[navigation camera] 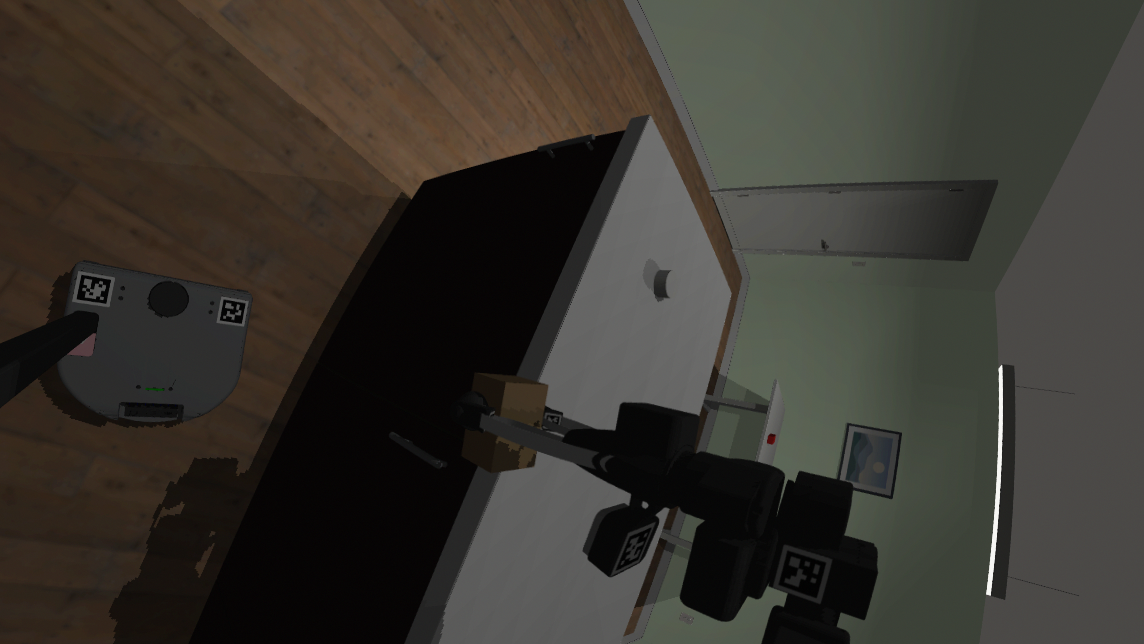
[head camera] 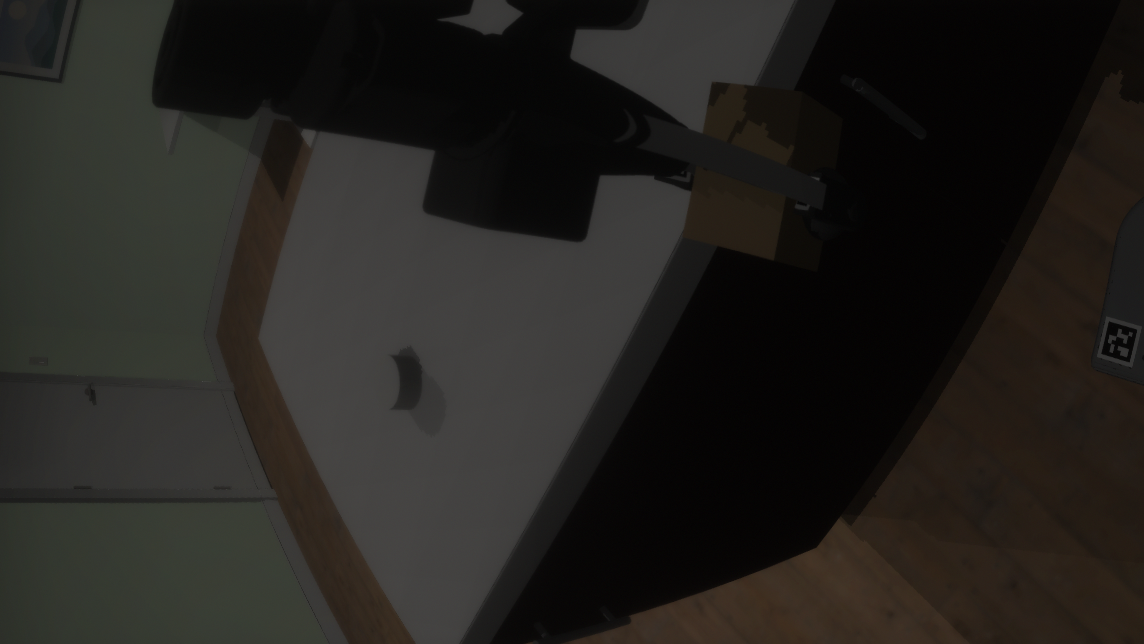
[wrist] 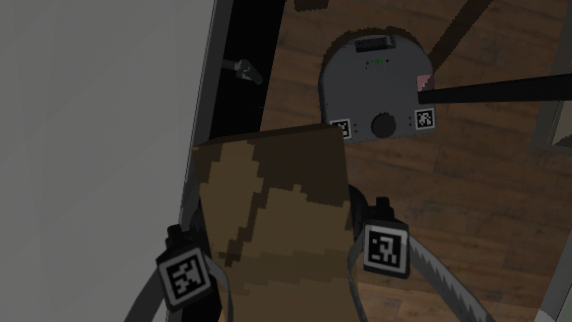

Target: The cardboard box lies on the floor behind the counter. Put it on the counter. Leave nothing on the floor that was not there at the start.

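Places are measured from the robot's base along level axes (x ahead, y down, z left), in metres.
Pixels of known places: gripper, fingertip midpoint: (navigation camera: 489, 407) (head camera: 787, 196) (wrist: 279, 217); robot's base, origin of the base link: (navigation camera: 168, 297) (wrist: 369, 122).
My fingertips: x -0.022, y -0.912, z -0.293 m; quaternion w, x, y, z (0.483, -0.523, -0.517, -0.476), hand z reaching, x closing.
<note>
Ahead of a thing's pixels: the offset from my fingertips to its top centre. "*": to the spot under its first point. Level surfaces: height alone.
The brown cardboard box {dz +0.003, dx -0.007, dy -0.055 m} (head camera: 724, 220) (navigation camera: 521, 395) (wrist: 300, 235) is off the floor, between the two fingers of my gripper (head camera: 760, 192) (navigation camera: 508, 416) (wrist: 279, 217), one on each side. My gripper is shut on it. The box is close to the long edge of the counter {dy +0.002 m} (head camera: 520, 320) (navigation camera: 608, 336) (wrist: 100, 150), which has a white top and black sides. The box covers part of that edge in all three views. Its exact height against the top, and whether it touches the counter, cannot be told. The far finger is mostly hidden behind the box in the head and navigation views.
A small curved grey object {dz -0.354, dx +0.220, dy -0.022 m} (head camera: 409, 382) (navigation camera: 662, 284) stands on the counter top. A handle {* dz -0.016, dx -0.102, dy +0.154 m} (head camera: 888, 108) (navigation camera: 417, 450) (wrist: 247, 71) sticks out from the black side. My base (head camera: 1128, 280) (navigation camera: 184, 352) (wrist: 370, 85) is on the wooden floor beside the counter. A white-topped table {dy +0.192 m} (navigation camera: 774, 408) stands beyond.
</note>
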